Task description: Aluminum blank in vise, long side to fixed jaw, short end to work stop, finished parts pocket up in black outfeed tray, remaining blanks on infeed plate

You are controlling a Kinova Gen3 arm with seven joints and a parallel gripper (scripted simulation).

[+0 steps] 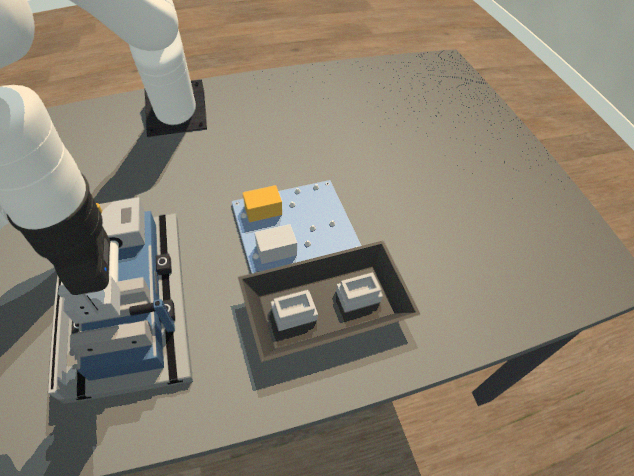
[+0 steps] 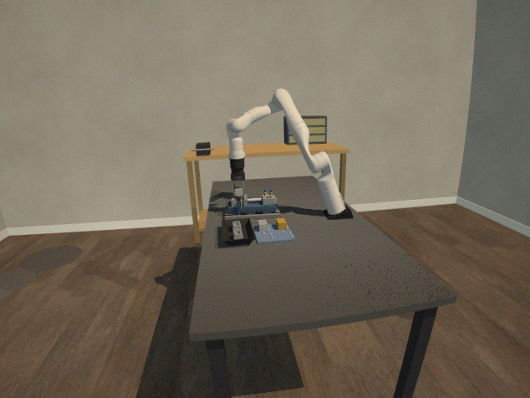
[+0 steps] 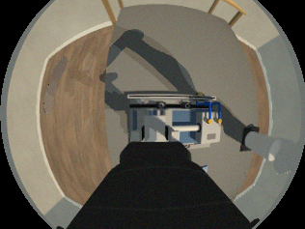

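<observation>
Right now my hand is 12 cm above the vise, 7 cm past it and 1 cm to the right of it. The rest, counted from my hand: yellow brass blank (25 cm to the left, 20 cm behind, 13 cm below); plain gray blank (26 cm to the left, 13 cm below, 11 cm behind).
</observation>
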